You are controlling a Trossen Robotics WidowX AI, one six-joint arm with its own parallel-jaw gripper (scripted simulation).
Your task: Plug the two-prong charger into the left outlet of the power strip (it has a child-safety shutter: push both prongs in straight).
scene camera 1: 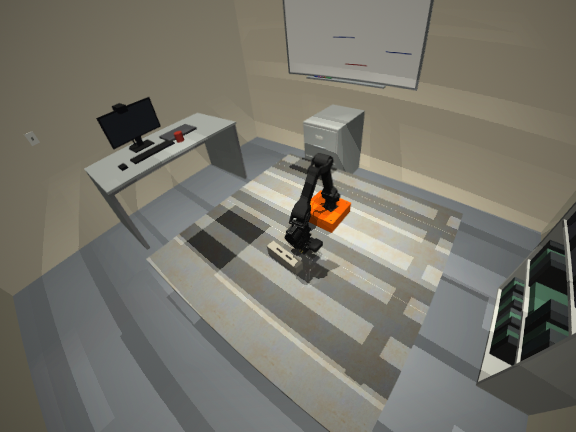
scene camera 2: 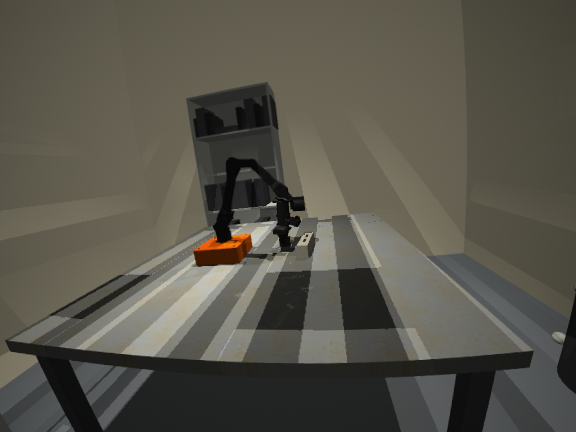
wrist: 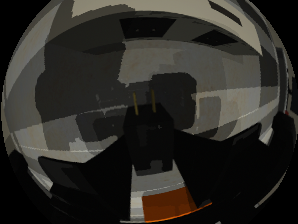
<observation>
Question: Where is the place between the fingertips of my gripper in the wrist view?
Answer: At 148,134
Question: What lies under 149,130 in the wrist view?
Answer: A black two-prong charger.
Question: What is my gripper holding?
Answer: A black two-prong charger.
</observation>
